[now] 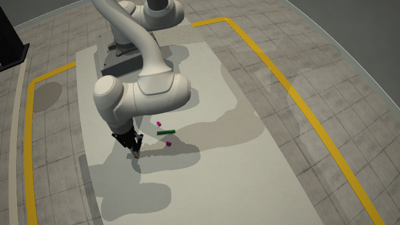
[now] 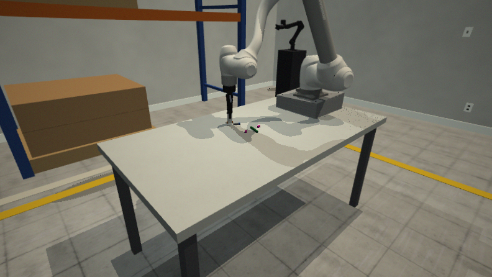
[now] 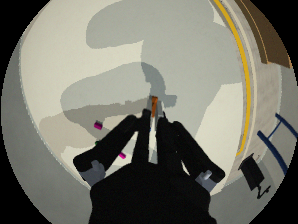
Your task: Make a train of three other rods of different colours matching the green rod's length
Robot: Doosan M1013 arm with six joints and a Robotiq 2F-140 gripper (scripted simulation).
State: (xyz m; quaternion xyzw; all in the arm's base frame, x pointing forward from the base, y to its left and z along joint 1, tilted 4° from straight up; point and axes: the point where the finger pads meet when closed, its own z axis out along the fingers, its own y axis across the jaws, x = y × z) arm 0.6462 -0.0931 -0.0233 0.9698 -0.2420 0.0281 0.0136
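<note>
Right now the grey rod is 3 cm behind my hand, 2 cm to the left of it and 4 cm below it. Round my hand: green rod (7 cm behind, 15 cm to the left, 4 cm below); then orange rod (3 cm below); then small blue rod (5 cm behind, 3 cm to the left, 4 cm below).
</note>
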